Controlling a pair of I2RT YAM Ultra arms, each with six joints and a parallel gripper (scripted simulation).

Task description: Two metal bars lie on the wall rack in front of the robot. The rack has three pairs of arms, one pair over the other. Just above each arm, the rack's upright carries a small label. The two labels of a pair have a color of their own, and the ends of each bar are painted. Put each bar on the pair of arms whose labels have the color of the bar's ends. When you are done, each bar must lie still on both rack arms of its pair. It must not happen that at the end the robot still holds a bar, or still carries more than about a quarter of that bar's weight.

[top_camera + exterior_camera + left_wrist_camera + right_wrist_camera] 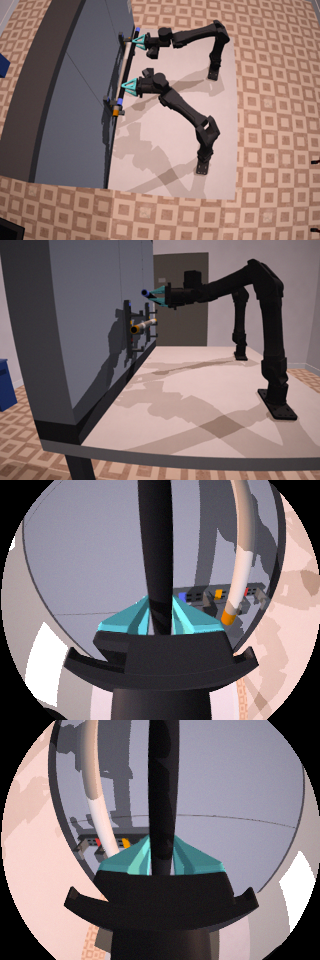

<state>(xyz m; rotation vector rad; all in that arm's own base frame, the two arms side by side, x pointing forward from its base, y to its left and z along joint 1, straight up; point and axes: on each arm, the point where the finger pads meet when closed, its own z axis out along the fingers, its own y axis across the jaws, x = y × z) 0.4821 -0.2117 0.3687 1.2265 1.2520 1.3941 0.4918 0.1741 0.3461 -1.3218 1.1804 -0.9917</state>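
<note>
Right now my right hand is 1 cm past the dark metal bar, 14 cm to the right of it and 1 cm below it. Round my right hand: pale metal bar 4 cm ahead, 15 cm to the left, 11 cm below; tall grey wall panel 15 cm ahead, 20 cm to the left, 8 cm above.
</note>
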